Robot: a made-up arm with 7 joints. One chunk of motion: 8 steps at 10 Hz.
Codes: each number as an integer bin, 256 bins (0 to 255) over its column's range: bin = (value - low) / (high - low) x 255, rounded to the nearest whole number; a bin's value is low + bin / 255 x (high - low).
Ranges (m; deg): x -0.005..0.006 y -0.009..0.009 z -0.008..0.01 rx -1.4..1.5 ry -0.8..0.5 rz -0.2..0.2
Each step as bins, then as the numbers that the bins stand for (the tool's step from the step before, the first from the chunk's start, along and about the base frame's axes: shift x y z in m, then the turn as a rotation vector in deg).
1 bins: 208 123 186 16 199 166
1 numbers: 0.00397 -0.00032 0.00513 -1.218 0.215 0.060
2 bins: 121 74 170 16 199 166
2 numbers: 0.00022 -0.00378 0.00400 -1.218 0.215 0.060
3 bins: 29 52 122 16 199 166
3 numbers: -0.00375 -0.00533 0.00061 -1.218 0.215 0.060
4 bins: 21 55 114 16 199 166
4 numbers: -0.00409 -0.00512 0.00005 -1.218 0.215 0.060
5 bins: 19 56 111 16 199 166
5 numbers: -0.00418 -0.00505 -0.00016 -1.218 0.215 0.060
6 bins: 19 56 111 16 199 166
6 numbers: -0.00418 -0.00505 -0.00016 -1.218 0.215 0.060
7 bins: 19 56 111 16 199 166
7 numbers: -0.00418 -0.00505 -0.00016 -1.218 0.215 0.060
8 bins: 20 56 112 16 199 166
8 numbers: -0.00414 -0.00505 -0.00009 -1.218 0.215 0.060
